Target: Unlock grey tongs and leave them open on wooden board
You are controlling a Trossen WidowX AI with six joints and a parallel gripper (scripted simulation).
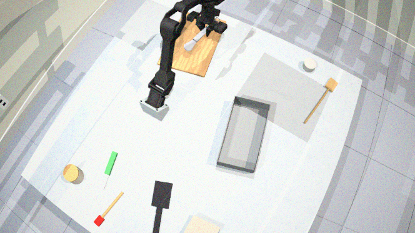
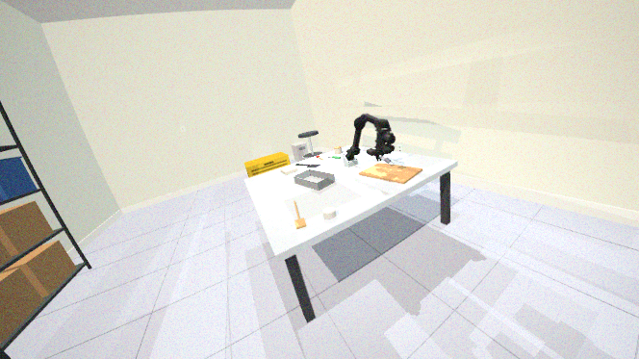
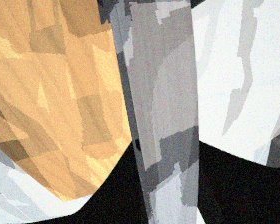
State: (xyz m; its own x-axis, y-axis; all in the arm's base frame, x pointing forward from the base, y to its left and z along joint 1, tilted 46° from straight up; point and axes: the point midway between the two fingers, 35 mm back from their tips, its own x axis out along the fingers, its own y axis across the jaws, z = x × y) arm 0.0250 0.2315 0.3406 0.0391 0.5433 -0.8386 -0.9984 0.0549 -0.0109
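The wooden board lies 7 cm behind my gripper tip and 10 cm below it. The rest, counted from my gripper tip: green-handled tool: 6 cm behind, 76 cm to the right, 10 cm below; white cylinder: 50 cm ahead, 17 cm to the left, 9 cm below; grey roasting tin: 37 cm ahead, 32 cm to the right, 8 cm below.
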